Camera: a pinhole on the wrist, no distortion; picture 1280 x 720 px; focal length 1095.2 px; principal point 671.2 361.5 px. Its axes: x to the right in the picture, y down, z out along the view. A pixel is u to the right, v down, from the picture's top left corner.
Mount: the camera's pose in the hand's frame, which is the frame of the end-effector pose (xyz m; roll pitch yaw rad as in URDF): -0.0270 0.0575 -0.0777 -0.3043 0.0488 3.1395
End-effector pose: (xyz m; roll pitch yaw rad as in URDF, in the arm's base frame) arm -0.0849 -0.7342 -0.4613 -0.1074 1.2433 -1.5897
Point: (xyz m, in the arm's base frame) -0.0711 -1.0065 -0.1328
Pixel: 1093.8 215.4
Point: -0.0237 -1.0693 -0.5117
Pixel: 66.3 87.5
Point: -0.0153 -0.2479 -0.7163
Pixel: behind the camera
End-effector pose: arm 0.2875 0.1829 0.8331 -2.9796 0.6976 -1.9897
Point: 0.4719 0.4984 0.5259
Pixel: 727.5 64.3
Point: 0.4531 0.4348 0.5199
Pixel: 615.7 100.9
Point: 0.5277 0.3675 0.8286
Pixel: 1219.9 635.1
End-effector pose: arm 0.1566 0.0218 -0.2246 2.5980 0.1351 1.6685
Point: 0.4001 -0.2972 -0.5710
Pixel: 1163.0 187.3
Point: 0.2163 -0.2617 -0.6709
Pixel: 1000.3 575.6
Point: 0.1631 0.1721 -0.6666
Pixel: 99.6 614.2
